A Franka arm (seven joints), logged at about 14 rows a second.
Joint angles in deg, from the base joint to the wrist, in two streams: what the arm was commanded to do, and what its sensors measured. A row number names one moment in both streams.
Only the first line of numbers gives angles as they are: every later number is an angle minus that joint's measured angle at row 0.
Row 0, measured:
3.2 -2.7 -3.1 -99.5 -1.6 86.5 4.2
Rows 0 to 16, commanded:
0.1 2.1 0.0 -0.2 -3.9 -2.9 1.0
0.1 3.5 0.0 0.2 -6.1 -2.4 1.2
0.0 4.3 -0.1 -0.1 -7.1 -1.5 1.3
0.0 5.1 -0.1 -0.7 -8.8 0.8 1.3
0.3 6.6 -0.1 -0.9 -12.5 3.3 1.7
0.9 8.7 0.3 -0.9 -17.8 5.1 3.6
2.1 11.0 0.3 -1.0 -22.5 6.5 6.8
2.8 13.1 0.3 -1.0 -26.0 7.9 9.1
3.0 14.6 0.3 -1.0 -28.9 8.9 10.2
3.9 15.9 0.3 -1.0 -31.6 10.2 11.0
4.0 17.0 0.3 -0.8 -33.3 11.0 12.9
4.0 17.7 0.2 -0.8 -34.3 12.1 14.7
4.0 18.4 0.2 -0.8 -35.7 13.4 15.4
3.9 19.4 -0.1 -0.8 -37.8 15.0 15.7
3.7 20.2 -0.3 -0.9 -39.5 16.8 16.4
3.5 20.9 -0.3 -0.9 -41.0 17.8 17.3
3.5 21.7 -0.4 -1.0 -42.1 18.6 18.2
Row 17, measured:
3.6 20.2 -0.2 -1.4 -39.5 17.0 16.3
